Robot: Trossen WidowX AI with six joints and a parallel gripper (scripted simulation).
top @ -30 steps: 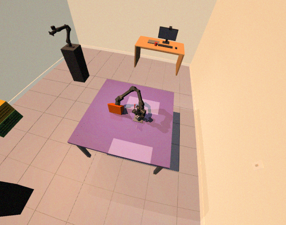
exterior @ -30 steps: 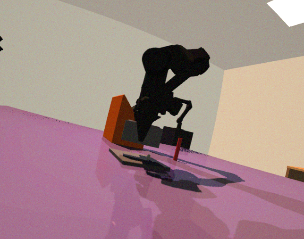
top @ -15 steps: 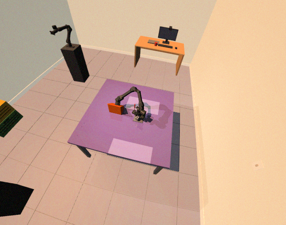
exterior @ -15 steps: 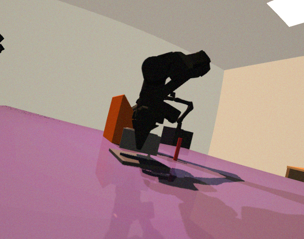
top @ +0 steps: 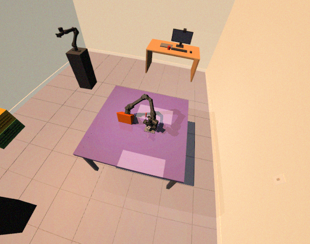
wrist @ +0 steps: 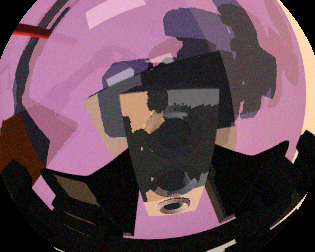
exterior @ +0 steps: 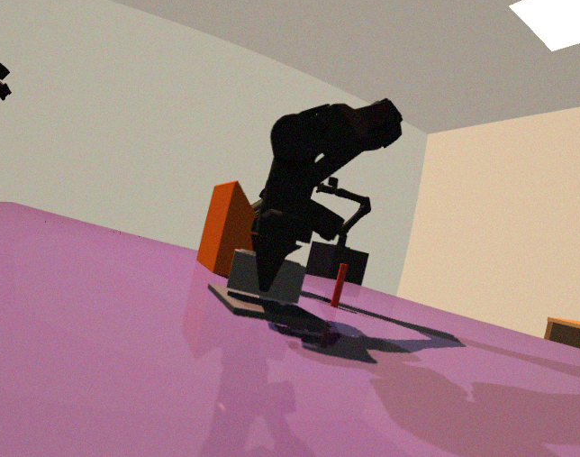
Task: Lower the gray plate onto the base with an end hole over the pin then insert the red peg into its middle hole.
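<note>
Now: gripper tip 30 mm below the gray plate. Also, from my gripper tip: base (10 mm ahead, 10 mm to the left, 20 mm below); then red peg (90 mm behind, 190 mm to the left, 20 mm above).
</note>
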